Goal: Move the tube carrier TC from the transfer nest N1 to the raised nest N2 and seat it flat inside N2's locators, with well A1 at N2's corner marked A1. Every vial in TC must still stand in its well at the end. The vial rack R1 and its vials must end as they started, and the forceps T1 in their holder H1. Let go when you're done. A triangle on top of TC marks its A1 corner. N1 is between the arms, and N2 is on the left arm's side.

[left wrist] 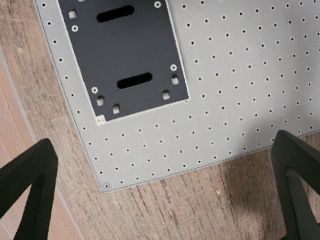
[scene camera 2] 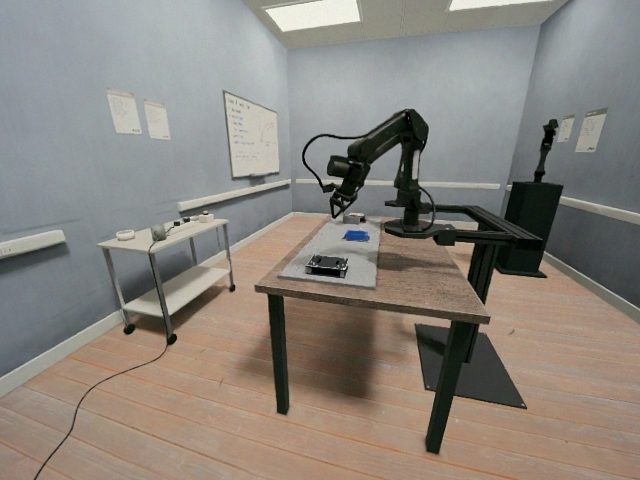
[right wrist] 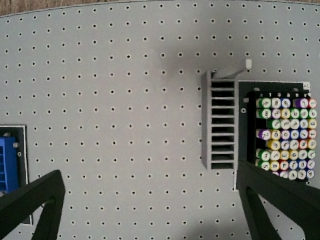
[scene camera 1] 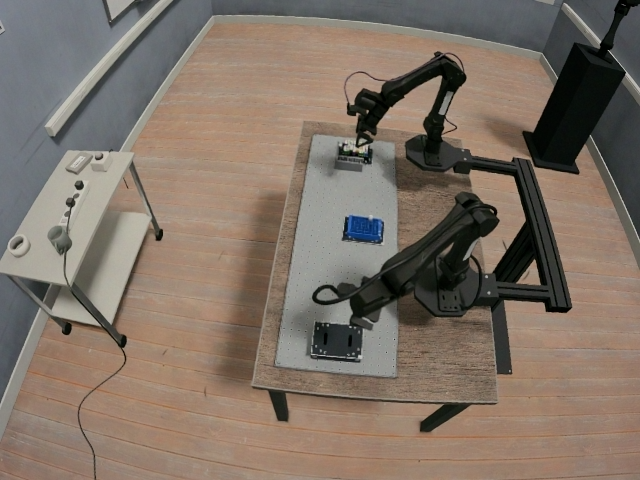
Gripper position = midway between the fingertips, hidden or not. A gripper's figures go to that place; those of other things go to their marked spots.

Labels:
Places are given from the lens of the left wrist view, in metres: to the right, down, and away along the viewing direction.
my left gripper (left wrist: 163,145): 0.00, 0.01, 0.10
black raised nest N2 (left wrist: 107,52): -0.06, -0.08, 0.28

